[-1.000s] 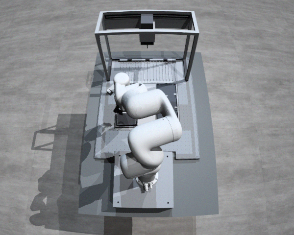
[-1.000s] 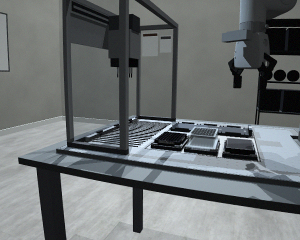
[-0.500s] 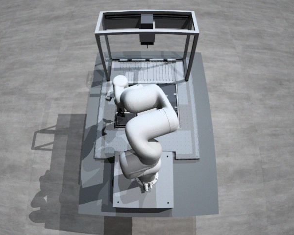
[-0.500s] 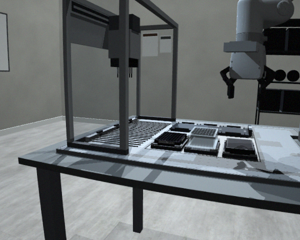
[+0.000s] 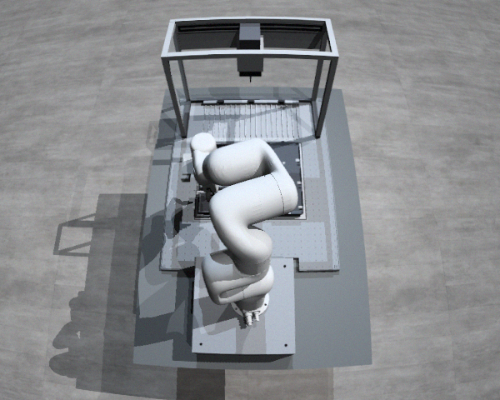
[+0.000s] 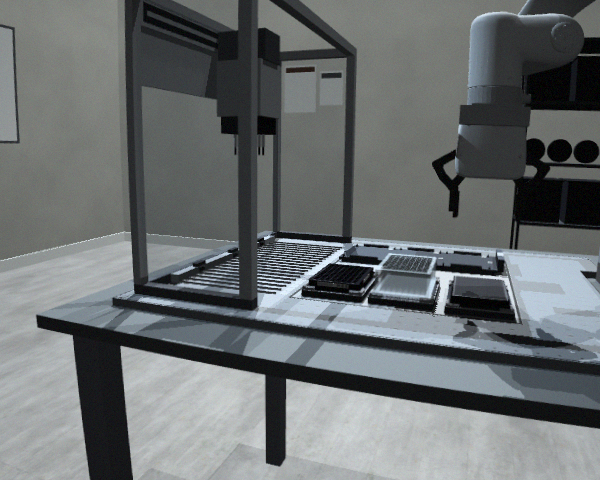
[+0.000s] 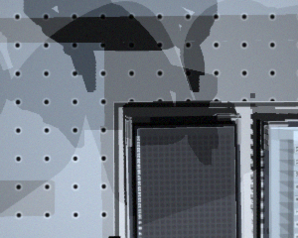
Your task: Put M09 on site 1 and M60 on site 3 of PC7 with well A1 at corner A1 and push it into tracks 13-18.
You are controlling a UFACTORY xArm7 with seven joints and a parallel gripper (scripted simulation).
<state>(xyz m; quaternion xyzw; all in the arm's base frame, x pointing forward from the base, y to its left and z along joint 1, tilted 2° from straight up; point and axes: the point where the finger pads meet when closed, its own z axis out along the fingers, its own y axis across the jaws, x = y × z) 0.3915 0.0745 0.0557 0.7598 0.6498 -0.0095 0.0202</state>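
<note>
My gripper is now 14 cm above the nest S1. Also, from my hand: deep-well block M09 (11 cm below, 11 cm ahead, 2 cm to the right); then nest S2 (14 cm below, 11 cm ahead, 2 cm to the right); then plate carrier PC7 (28 cm to the right, 13 cm below, 8 cm ahead).
</note>
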